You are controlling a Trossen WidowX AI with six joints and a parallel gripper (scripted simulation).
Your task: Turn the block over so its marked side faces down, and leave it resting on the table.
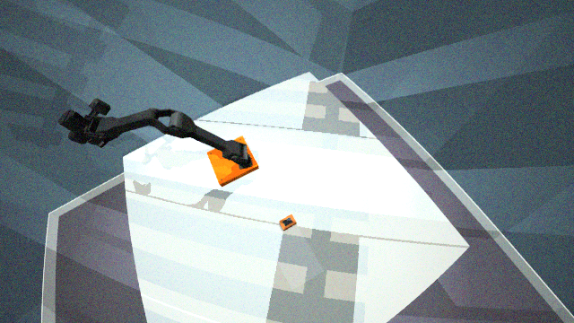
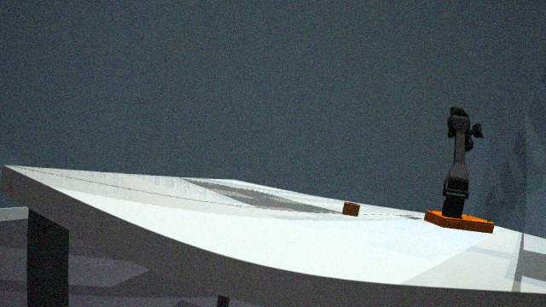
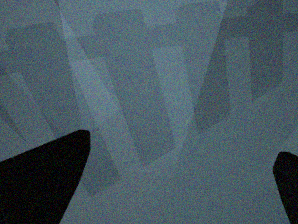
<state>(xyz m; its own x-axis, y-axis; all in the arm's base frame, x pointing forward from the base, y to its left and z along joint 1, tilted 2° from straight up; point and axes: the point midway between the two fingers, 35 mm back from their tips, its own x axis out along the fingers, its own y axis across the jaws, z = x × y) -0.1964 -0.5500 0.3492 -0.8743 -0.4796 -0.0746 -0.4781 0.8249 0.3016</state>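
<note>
Now: gripper tip 66 cm to the right of the orange block, 55 cm short of it and 38 cm above it.
</note>
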